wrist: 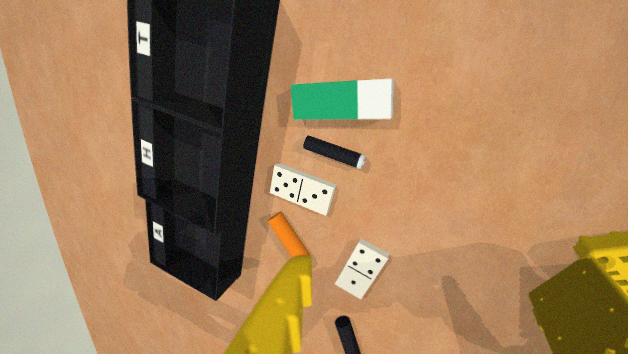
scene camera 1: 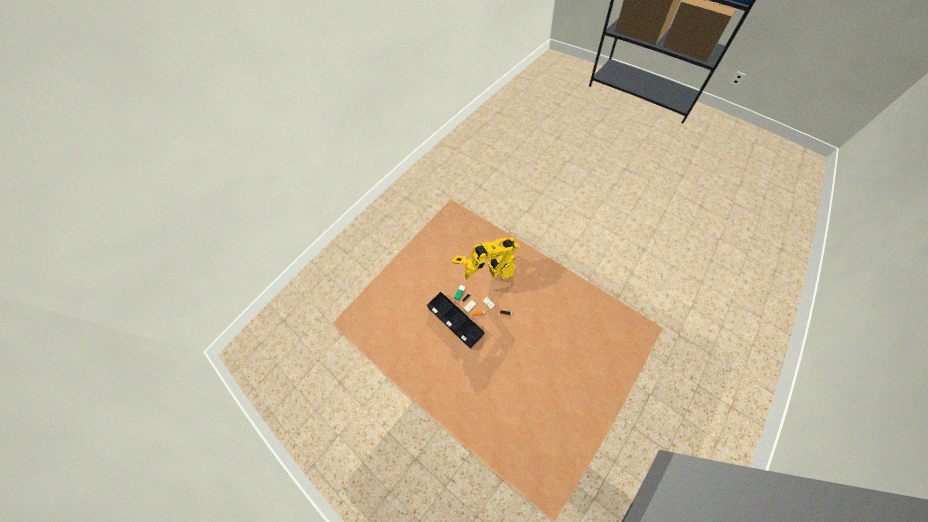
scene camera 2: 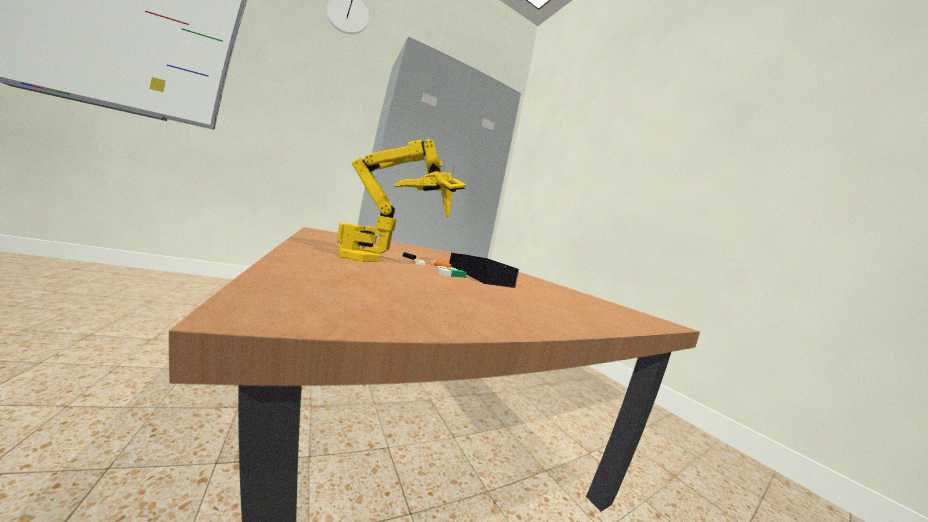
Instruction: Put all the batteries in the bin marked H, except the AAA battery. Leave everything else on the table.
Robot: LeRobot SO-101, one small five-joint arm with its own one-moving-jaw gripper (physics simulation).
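Where they show: hand at its tool point: (wrist: 311, 273) (scene camera 1: 466, 277) (scene camera 2: 446, 215); arm's base at its link origin: (wrist: 596, 288) (scene camera 1: 500, 272) (scene camera 2: 365, 258).
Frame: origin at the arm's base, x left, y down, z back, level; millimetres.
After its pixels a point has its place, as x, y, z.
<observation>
The black three-compartment tray (scene camera 1: 455, 320) {-20, -7, -295} (scene camera 2: 484, 269) {-128, -31, -242} (wrist: 247, 100) {-75, -23, -248} has T, H and A labels. Its middle bin, marked H (wrist: 145, 176) {-1, -42, -333}, shows no battery inside. A black battery with a silver end (scene camera 1: 466, 297) {-46, -9, -188} (wrist: 332, 151) {-49, -10, -187} lies between the eraser and a domino. An orange battery (scene camera 1: 478, 312) {38, -14, -211} (scene camera 2: 441, 263) {33, -10, -207} (wrist: 287, 235) {30, -12, -212} lies near bin A, its near end hidden by a jaw. Another black battery (scene camera 1: 505, 312) {127, -13, -143} (scene camera 2: 408, 255) {120, -9, -138} (wrist: 347, 335) {113, -13, -144} is cut by the wrist view's bottom edge. Battery sizes are not readable. My gripper (scene camera 2: 421, 199) is fully open and empty, high above the table.
A green and white eraser (scene camera 1: 459, 292) {-83, -13, -189} (scene camera 2: 458, 273) {-94, -9, -197} (wrist: 325, 100) {-83, -13, -196} lies beside the tray. One domino (scene camera 1: 469, 305) {-14, -7, -208} (wrist: 302, 190) {-12, -7, -206} lies between the upper black and orange batteries. Another domino (scene camera 1: 488, 302) {43, -6, -149} (scene camera 2: 419, 262) {22, -6, -140} (wrist: 362, 269) {41, -7, -147} lies right of the orange battery in the wrist view.
</observation>
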